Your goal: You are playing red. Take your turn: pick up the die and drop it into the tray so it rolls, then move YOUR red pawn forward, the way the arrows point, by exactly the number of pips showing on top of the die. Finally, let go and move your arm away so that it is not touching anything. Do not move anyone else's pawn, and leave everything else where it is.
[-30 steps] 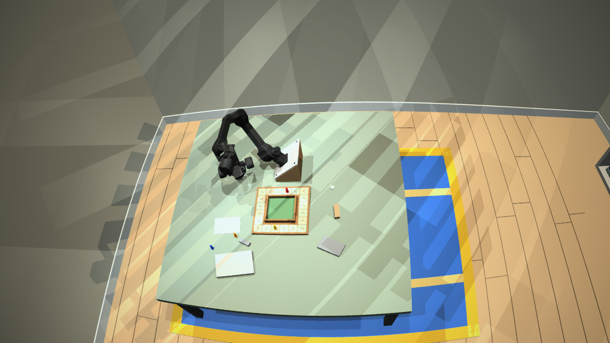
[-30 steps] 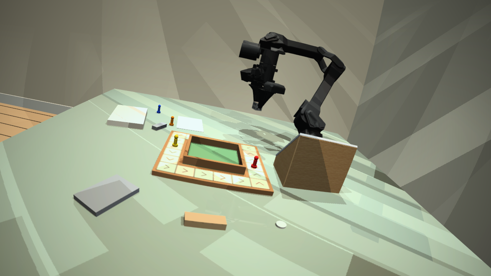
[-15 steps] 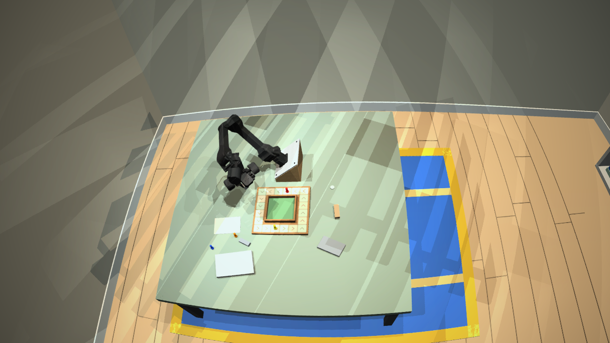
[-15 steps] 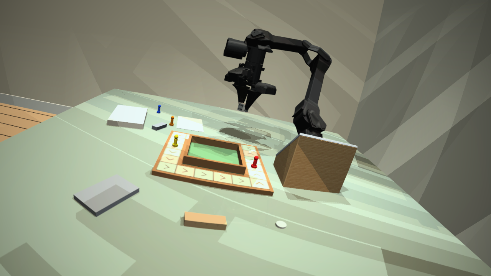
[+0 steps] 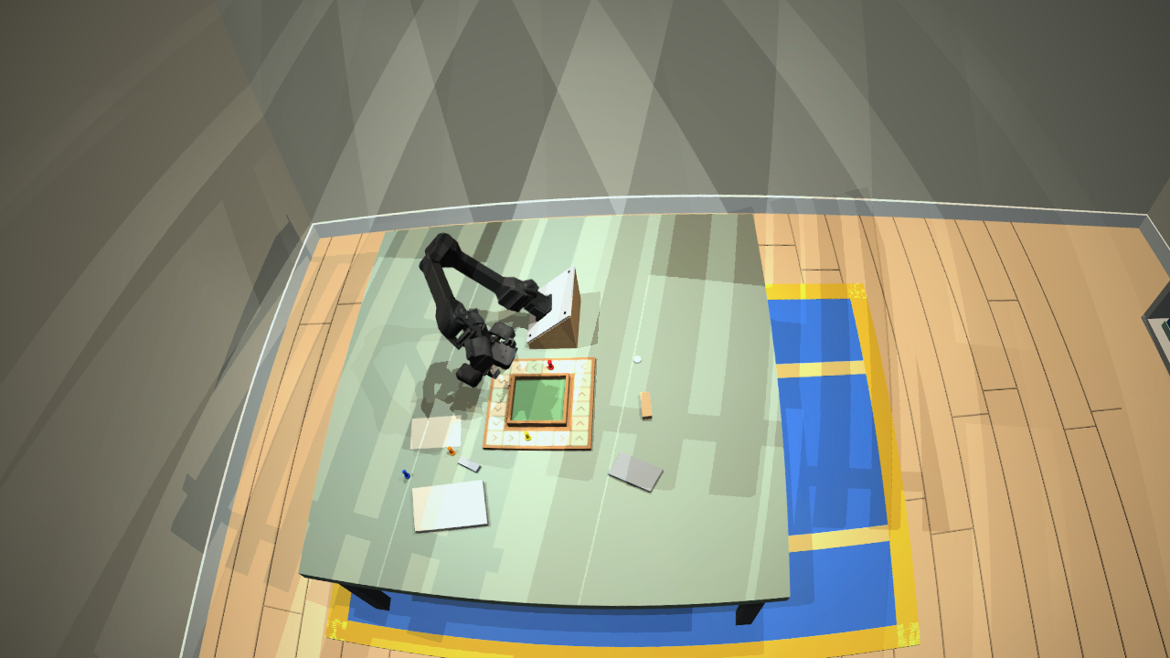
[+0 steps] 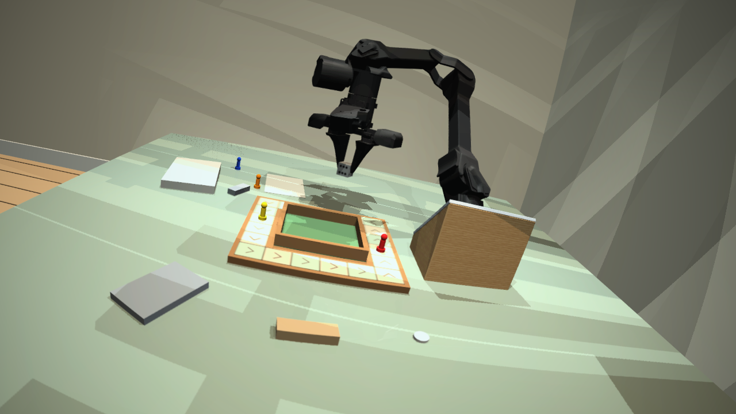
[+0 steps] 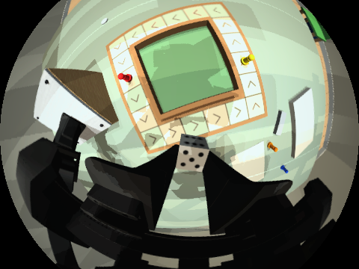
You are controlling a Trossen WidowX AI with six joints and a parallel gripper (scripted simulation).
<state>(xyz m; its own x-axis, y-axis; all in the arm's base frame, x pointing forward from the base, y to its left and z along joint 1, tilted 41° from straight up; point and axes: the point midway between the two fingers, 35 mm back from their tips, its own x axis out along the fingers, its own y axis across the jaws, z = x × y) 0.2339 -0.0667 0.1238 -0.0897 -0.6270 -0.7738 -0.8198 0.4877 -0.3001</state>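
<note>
My gripper tip is 70 mm past the red pawn, 140 mm to the right of it and 80 mm above it. Round my gripper tip: yellow pawn: 150 mm ahead, 70 mm to the left, 80 mm below; die: right at my gripper tip; green tray: 40 mm ahead, 110 mm to the left, 100 mm below.
</note>
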